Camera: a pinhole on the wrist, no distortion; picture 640 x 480 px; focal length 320.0 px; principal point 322.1 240.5 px. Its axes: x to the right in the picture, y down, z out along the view. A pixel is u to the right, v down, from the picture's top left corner.
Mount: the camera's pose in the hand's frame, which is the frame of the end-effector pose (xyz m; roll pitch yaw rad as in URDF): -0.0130 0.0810 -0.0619 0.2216 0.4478 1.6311
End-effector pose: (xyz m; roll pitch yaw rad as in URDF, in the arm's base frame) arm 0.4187 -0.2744 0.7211 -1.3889 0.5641 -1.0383
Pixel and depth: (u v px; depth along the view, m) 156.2 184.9 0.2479
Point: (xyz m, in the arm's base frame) 0.6290 -0.2122 0.6476
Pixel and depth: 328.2 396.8 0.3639
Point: 0.6008 0.0687 0.6186
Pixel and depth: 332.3 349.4 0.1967
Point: 0.4908 -0.0990 0.6164
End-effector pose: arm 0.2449 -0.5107 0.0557 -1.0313 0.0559 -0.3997
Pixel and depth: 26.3 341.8 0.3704
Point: 0.3577 -0.1874 0.3339
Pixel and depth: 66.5 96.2 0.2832
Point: 0.5028 -0.3799 0.1823
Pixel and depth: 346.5 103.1 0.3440
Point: 0.5369 -0.3090 -0.0659
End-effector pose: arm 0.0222 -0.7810 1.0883 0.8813 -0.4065 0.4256
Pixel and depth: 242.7 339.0 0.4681
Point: -0.0873 -1.0643 1.4475
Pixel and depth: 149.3 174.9 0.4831
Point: 0.1950 -1.0523 1.4682
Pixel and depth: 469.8 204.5 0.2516
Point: -0.0795 -0.7095 1.3796
